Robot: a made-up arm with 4 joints.
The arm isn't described. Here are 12 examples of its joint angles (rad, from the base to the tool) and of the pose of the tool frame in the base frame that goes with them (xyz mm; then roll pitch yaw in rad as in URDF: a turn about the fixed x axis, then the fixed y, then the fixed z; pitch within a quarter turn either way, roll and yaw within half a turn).
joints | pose
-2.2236 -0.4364 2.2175 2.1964 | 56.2 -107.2 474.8 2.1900 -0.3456 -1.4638
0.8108 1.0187 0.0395 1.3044 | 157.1 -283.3 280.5 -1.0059 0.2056 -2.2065
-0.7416 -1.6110 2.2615 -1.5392 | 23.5 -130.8 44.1 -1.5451 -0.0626 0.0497
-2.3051 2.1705 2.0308 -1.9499 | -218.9 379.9 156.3 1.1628 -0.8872 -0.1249
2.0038 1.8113 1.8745 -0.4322 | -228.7 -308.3 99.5 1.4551 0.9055 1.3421
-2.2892 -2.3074 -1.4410 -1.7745 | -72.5 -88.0 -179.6 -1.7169 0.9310 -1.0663
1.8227 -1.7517 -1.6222 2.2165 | 97.9 -42.1 9.5 1.5605 0.4650 -1.7768
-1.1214 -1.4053 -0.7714 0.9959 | -17.7 12.3 191.2 1.4389 -0.4555 0.3872
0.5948 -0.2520 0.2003 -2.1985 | 1.9 88.1 289.7 -0.0931 0.3072 1.5638
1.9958 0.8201 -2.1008 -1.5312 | -128.8 -364.3 514.4 1.9998 -0.5934 -2.6510
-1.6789 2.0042 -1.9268 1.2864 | -166.5 340.3 91.6 -1.4228 -0.1235 -1.8065
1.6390 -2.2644 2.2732 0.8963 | 11.5 134.1 -69.1 1.1428 -0.0992 0.9708
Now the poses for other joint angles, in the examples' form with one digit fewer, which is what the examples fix.
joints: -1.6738 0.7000 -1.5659 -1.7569
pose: -131 289 528 1.563 -1.057 1.684
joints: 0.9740 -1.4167 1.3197 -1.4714
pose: -21 -21 84 -1.533 0.050 -0.724
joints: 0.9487 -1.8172 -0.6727 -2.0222
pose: 79 125 -54 -1.803 0.594 1.178
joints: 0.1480 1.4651 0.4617 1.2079
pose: 378 -156 198 -1.471 0.314 -1.224
